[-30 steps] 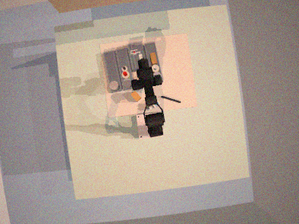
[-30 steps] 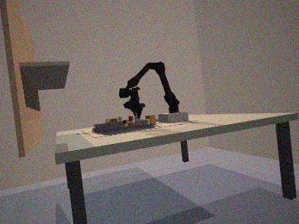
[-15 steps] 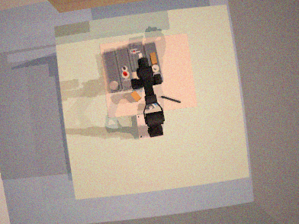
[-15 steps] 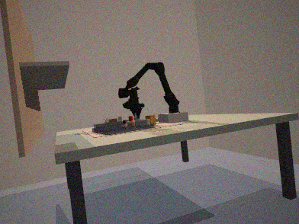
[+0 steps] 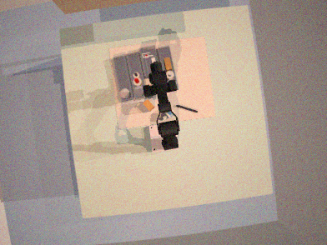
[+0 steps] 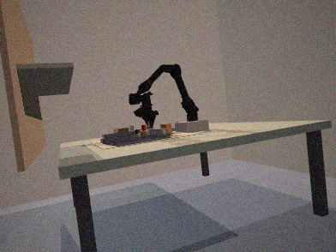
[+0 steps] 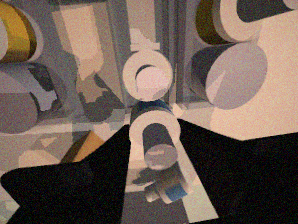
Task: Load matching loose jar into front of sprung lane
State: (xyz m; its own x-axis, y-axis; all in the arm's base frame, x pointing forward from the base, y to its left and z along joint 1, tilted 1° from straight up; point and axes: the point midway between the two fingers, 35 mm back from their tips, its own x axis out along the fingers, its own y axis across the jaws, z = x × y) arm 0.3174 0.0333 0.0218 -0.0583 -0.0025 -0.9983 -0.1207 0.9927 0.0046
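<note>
Right now the orange-brown block is 8 cm behind my gripper tip, 8 cm to the left of it and 2 cm below it. Round my gripper tip: dark stick 12 cm behind, 16 cm to the right, 5 cm below.
</note>
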